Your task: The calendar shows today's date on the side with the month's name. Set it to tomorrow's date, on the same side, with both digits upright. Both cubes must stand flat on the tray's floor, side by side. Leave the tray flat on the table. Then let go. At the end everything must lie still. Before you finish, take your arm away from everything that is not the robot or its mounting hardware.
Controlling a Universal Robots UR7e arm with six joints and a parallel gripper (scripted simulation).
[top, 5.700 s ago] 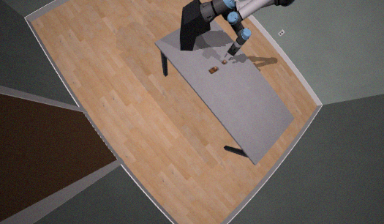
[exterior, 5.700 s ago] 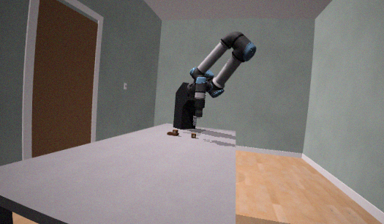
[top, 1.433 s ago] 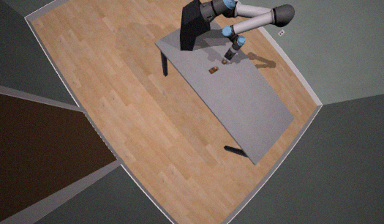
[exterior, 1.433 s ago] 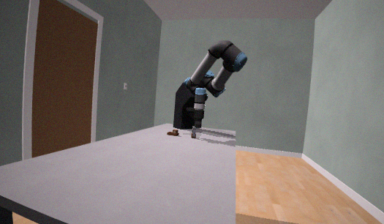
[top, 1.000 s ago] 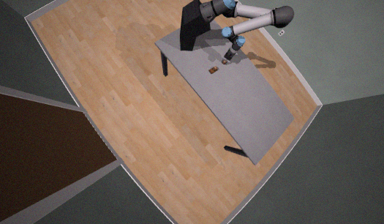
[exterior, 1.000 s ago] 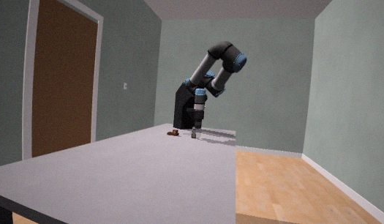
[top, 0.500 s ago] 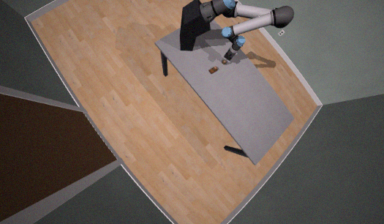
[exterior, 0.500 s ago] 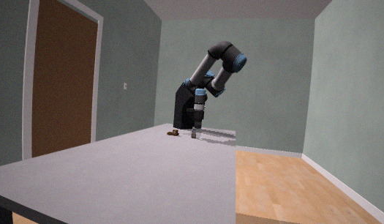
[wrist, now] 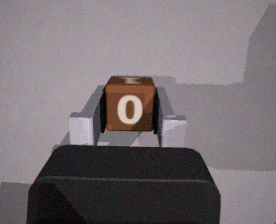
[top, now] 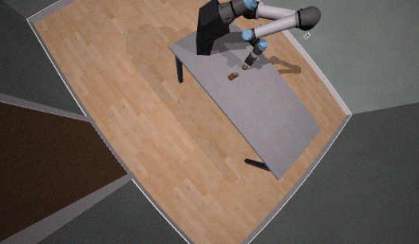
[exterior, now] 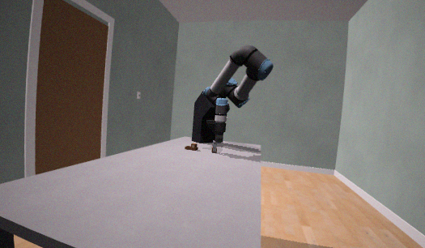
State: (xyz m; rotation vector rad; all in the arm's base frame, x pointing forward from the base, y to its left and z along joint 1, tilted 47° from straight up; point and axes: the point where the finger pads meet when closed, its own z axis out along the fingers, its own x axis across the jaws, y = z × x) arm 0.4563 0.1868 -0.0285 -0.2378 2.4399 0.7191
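The brown wooden cube lies 10 mm below my hand. Round my hand: calendar tray (10 mm ahead, 160 mm to the right, 20 mm below).
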